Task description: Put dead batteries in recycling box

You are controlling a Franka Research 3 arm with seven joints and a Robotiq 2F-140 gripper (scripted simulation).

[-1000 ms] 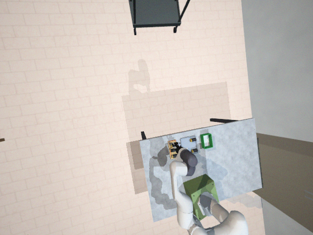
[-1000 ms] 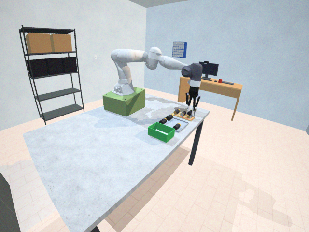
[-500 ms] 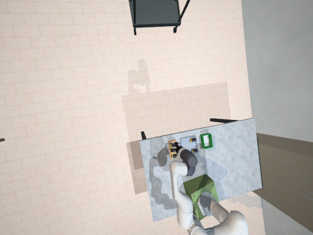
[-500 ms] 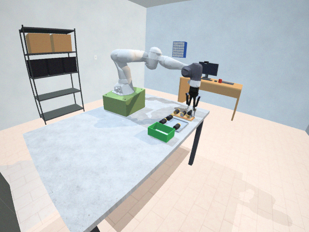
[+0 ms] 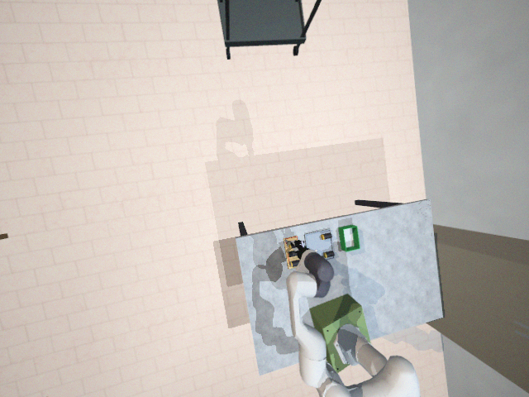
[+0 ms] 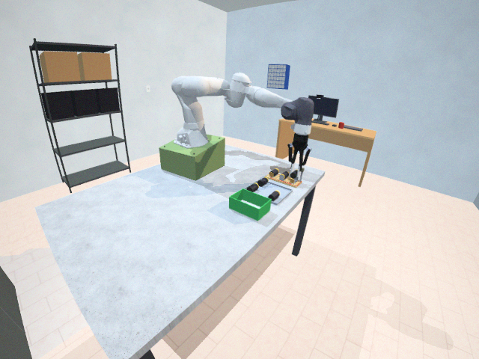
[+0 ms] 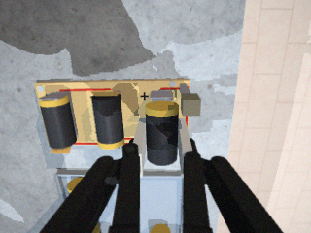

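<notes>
Now: hand 40 mm above the post, 30 mm to the right of it and 30 mm short of it. The rest, counted from my hand: grey tray 180 mm to the right, 90 mm behind, 80 mm below; green recycling box 380 mm to the right, 90 mm behind, 70 mm below.
</notes>
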